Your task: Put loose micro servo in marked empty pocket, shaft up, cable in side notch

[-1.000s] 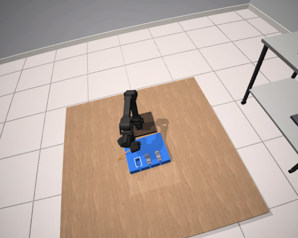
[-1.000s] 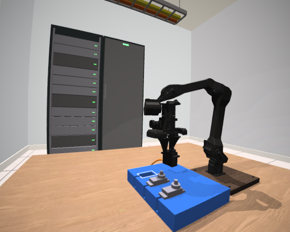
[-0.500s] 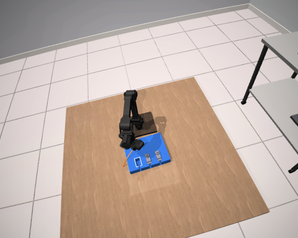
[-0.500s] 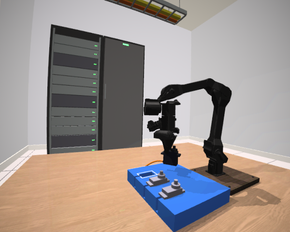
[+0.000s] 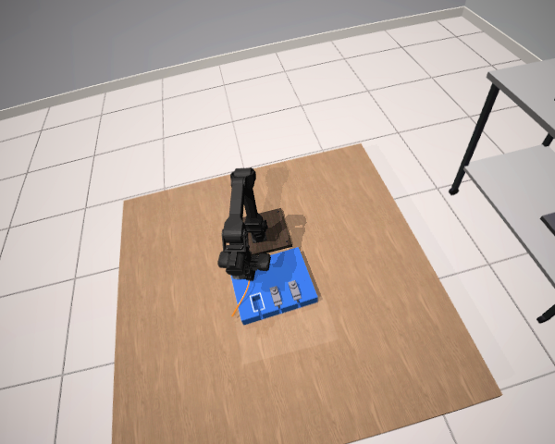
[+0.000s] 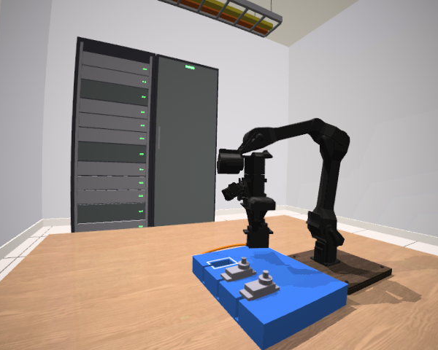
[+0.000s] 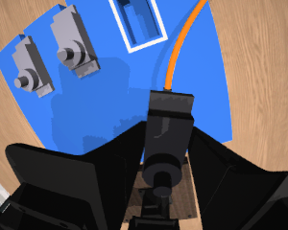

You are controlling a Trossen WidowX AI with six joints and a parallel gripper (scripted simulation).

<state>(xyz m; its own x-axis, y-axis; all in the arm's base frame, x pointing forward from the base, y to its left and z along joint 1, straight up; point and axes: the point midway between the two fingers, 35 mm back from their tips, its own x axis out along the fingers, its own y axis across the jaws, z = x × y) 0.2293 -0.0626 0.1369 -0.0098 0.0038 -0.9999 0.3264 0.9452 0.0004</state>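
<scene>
Right now the deck is 2 cm behind my gripper tip, 7 cm to the left of it and 10 cm below it.
</scene>
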